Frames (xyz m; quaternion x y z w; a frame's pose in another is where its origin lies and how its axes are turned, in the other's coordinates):
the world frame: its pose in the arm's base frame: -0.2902 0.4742 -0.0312 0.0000 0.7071 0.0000 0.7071
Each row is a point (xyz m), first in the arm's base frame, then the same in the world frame.
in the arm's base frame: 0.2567 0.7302 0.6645
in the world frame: -0.6957 0.2560 0.5469
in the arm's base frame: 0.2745 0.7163 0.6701
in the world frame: -0.7013 0.2421 0.5647
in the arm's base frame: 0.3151 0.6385 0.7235
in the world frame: -0.7547 0.1643 0.6053
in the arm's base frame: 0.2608 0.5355 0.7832
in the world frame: -0.8144 0.0613 0.5510
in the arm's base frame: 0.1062 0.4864 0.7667
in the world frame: -0.7979 0.0122 0.3964
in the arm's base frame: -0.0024 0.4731 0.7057
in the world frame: -0.7369 -0.0011 0.2878
